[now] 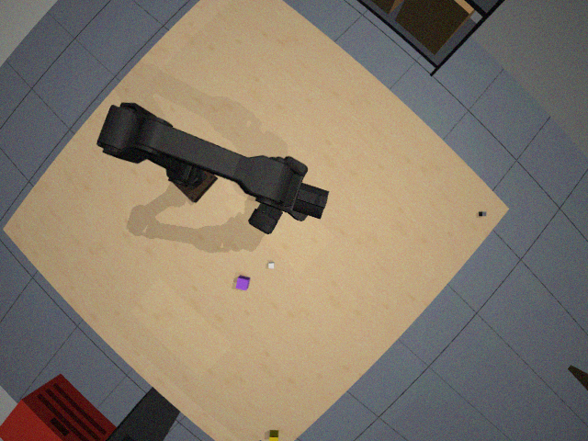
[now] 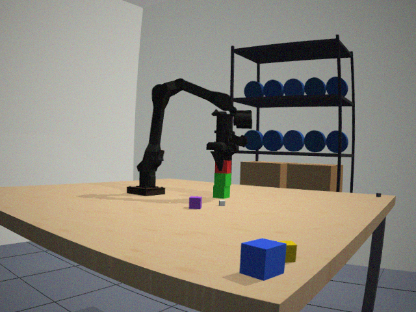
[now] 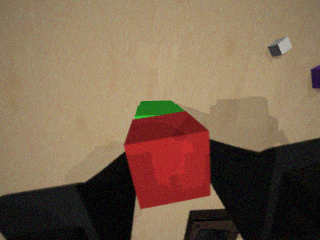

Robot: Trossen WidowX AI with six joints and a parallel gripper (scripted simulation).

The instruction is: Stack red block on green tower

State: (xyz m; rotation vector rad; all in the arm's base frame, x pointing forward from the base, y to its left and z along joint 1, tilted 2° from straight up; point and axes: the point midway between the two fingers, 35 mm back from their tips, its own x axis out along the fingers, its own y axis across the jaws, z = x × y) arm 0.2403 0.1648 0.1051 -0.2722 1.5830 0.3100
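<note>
My gripper tip is 10 mm below the red block. Also, from my gripper tip: tiny white cube 150 mm to the right, 140 mm ahead, 90 mm below; then yellow cube 610 mm ahead, 530 mm to the right, 90 mm below; then purple cube 260 mm to the right, 120 mm ahead, 80 mm below.
</note>
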